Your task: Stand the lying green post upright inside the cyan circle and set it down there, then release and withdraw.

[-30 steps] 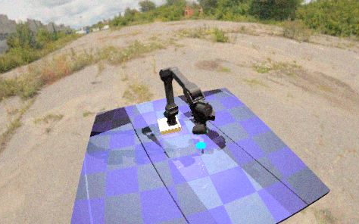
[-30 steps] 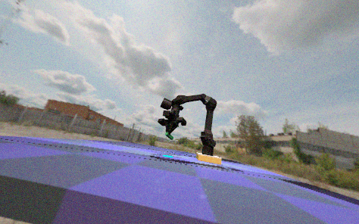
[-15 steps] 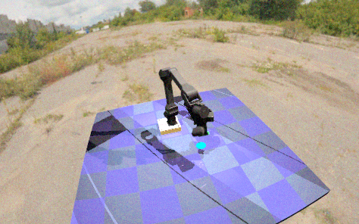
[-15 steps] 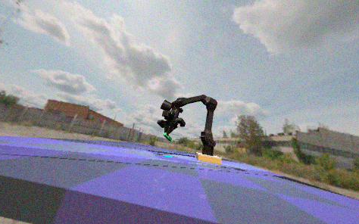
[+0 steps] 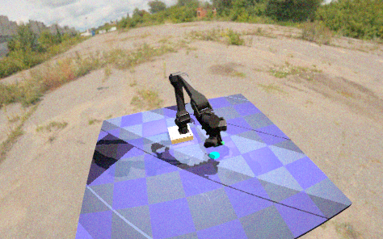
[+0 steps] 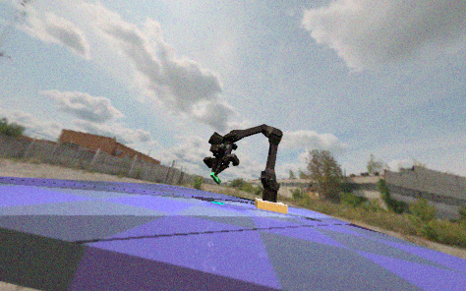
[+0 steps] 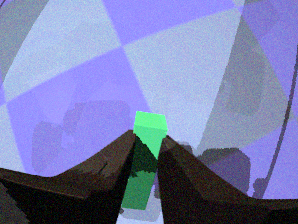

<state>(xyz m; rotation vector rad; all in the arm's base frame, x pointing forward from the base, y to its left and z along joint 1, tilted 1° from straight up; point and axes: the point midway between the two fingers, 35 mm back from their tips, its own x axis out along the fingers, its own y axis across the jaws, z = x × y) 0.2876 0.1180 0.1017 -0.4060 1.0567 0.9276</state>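
The cyan circle is 40 mm behind my gripper tip, 20 mm to the right of it and 110 mm below it. The rest, counted from my gripper tip: green post (10 mm behind, 10 mm to the right, 10 mm below).
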